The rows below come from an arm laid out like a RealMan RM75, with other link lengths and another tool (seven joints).
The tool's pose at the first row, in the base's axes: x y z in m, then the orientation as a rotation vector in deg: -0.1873 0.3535 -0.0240 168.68 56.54 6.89
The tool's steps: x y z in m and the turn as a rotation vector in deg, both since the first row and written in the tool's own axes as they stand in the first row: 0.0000 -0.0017 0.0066 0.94 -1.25 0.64; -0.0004 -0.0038 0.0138 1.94 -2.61 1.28; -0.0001 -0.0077 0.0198 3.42 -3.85 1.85; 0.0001 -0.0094 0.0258 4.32 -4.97 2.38; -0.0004 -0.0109 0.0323 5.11 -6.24 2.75; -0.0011 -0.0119 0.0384 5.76 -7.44 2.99; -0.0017 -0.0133 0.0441 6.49 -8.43 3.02; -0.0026 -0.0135 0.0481 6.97 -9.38 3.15; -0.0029 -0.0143 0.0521 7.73 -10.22 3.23; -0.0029 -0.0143 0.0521 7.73 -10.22 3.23; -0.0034 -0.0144 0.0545 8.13 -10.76 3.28
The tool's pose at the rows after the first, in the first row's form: -0.1878 0.3548 -0.0307 169.56 55.77 4.62; -0.1887 0.3562 -0.0380 170.43 55.00 2.13; -0.1903 0.3594 -0.0442 -171.45 -54.40 0.42; -0.1907 0.3609 -0.0502 -171.19 -53.45 2.52; -0.1914 0.3617 -0.0568 -170.98 -52.76 4.78; -0.1921 0.3620 -0.0630 -170.79 -52.29 6.86; -0.1929 0.3627 -0.0688 -170.37 -52.10 8.66; -0.1934 0.3623 -0.0729 -170.20 -51.82 10.29; -0.1938 0.3627 -0.0769 -169.71 -51.53 11.87; -0.1938 0.3627 -0.0769 -169.71 -51.53 11.87; -0.1941 0.3625 -0.0793 -169.47 -51.37 12.84
